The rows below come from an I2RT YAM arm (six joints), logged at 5 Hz.
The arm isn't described. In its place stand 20 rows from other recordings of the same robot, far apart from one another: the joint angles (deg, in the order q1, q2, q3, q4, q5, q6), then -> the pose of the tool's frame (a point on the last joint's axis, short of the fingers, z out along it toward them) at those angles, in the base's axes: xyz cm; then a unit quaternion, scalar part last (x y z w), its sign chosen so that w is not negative.
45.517 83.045 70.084 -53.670 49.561 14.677 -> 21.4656 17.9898 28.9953 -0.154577 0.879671 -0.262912 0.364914
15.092 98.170 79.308 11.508 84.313 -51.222 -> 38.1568 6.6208 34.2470 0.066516 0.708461 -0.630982 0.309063
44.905 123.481 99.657 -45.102 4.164 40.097 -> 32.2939 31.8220 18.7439 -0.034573 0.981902 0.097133 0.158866
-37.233 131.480 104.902 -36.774 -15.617 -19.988 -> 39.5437 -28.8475 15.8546 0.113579 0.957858 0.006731 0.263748
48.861 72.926 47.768 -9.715 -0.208 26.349 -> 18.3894 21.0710 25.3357 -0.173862 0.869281 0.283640 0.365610
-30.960 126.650 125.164 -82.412 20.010 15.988 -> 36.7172 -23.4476 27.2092 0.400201 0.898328 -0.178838 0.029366
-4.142 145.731 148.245 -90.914 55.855 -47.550 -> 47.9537 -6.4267 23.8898 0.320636 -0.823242 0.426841 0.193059
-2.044 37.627 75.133 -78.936 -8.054 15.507 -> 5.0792 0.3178 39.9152 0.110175 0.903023 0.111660 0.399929
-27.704 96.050 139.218 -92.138 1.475 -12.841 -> 22.7471 -12.0480 50.4736 0.125601 0.928053 -0.132725 0.324540
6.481 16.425 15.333 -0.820 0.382 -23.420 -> 12.1653 1.3581 23.9813 -0.183201 0.695068 -0.104762 0.687272
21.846 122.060 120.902 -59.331 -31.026 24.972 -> 41.8072 18.7376 30.1328 -0.042679 0.933304 0.334851 0.122462
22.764 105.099 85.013 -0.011 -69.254 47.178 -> 37.5149 19.3525 31.0837 -0.175561 0.728036 0.651843 0.119345
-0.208 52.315 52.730 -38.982 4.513 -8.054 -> 18.8765 -0.3486 31.5941 -0.044547 0.899313 -0.066615 0.429900
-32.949 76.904 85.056 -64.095 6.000 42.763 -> 21.2352 -14.2069 37.4130 0.598072 0.744501 -0.024843 0.295655
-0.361 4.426 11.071 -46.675 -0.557 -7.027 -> 7.7118 -0.0140 15.1330 -0.054747 0.904755 -0.022816 0.421782
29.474 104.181 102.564 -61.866 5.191 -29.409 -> 33.2525 18.4235 32.4580 -0.468898 0.851881 -0.043948 0.229134
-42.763 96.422 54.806 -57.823 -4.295 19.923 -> 18.8718 -17.0897 14.9971 -0.520666 -0.848971 -0.052885 0.073198
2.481 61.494 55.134 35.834 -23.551 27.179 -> 23.6138 2.4470 43.0453 -0.066674 0.519646 0.315842 0.791054
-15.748 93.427 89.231 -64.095 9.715 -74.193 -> 31.1041 -9.3952 31.7590 -0.463829 0.861823 -0.191448 0.073975
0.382 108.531 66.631 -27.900 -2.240 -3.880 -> 36.4148 0.3820 14.2021 -0.040027 0.983507 0.013883 0.175839
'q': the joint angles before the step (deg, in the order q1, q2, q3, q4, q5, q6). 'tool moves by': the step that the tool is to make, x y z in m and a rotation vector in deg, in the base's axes. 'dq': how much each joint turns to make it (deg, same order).
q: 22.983 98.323 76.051 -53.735 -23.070 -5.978
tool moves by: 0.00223 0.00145 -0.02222 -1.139 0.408 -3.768
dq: 0.261 1.201 -3.717 5.596 1.858 3.978
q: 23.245 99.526 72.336 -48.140 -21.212 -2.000
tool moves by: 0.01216 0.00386 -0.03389 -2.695 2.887 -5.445
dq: 0.044 5.376 -1.093 4.568 2.601 5.333
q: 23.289 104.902 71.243 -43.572 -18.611 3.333
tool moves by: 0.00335 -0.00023 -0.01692 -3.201 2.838 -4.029
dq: -0.001 2.842 -0.023 0.110 2.578 3.759
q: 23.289 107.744 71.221 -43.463 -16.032 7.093
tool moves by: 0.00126 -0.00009 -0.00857 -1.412 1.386 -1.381
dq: -0.001 1.464 0.022 -0.044 0.962 1.289
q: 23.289 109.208 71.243 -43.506 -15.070 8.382
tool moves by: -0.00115 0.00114 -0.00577 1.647 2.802 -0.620
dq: 0.000 1.026 -0.022 -0.591 -2.514 1.007
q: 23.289 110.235 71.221 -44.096 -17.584 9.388
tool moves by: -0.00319 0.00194 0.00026 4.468 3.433 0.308
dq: -0.023 0.132 0.022 -1.181 -5.464 0.283
